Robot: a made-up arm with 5 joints.
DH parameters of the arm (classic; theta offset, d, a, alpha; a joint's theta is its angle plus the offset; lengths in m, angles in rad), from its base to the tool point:
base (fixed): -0.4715 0 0.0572 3.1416
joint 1: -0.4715 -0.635 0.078 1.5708
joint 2: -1.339 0 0.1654 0
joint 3: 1.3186 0 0.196 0
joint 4: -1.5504 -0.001 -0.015 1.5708
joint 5: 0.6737 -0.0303 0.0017 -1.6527
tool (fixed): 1.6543 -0.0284 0 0
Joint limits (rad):
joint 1: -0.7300..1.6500
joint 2: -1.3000..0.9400
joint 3: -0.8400..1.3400
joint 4: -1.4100..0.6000
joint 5: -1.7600..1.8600
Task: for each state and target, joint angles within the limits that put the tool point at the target. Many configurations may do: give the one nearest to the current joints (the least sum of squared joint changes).
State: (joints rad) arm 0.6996 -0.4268 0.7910 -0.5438 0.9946
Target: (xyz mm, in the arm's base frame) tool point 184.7 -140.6 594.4
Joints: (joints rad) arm 0.8137 -0.1802 1.3400 0.3720 1.5953
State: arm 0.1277 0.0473 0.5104 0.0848 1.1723
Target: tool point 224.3 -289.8 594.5
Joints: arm 1.0093 0.3860 0.5641 0.1060 1.0957
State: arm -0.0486 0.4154 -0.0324 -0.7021 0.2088
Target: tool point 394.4 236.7 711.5
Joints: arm -0.6949 0.7461 -0.5578 -0.5438 0.1876
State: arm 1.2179 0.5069 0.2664 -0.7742 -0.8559
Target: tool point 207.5 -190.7 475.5
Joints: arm 0.6835 0.8953 0.7133 -0.7063 -0.9214
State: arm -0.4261 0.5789 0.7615 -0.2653 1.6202
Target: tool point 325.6 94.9 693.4
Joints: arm -0.3536 -0.0709 0.6473 -0.3228 1.5853
